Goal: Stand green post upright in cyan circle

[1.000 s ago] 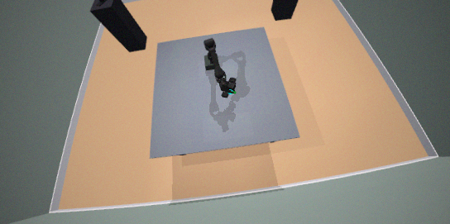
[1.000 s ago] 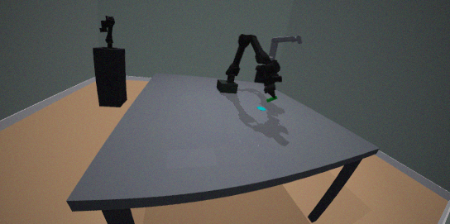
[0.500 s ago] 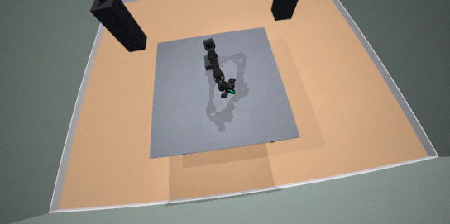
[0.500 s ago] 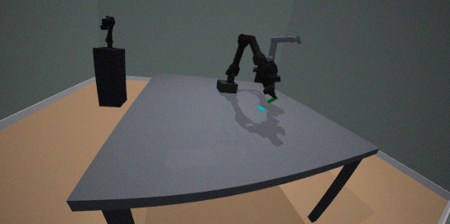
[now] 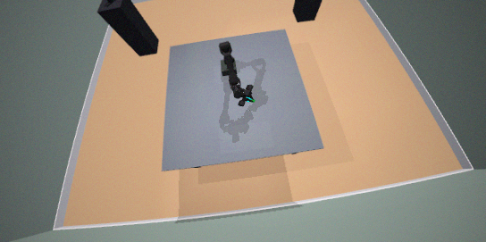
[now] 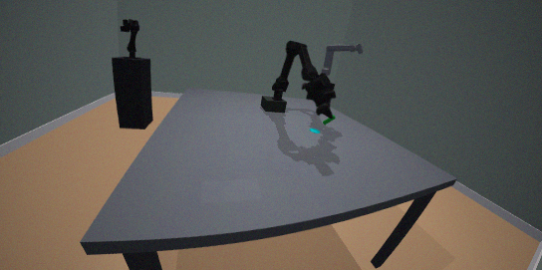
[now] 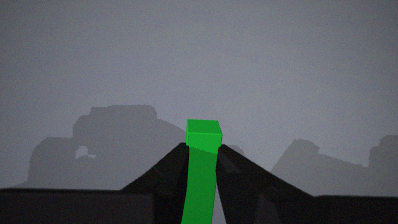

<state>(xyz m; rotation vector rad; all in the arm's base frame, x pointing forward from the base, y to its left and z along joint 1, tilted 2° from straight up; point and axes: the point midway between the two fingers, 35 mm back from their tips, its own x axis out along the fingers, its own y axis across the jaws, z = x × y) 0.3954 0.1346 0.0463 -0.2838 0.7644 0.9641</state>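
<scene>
Now: gripper tip 11 cm above the cyan circle, 7 cm past it and 3 cm to the left of it. Round my gripper tip: green post: 2 cm below, 1 cm to the right, 1 cm behind.
</scene>
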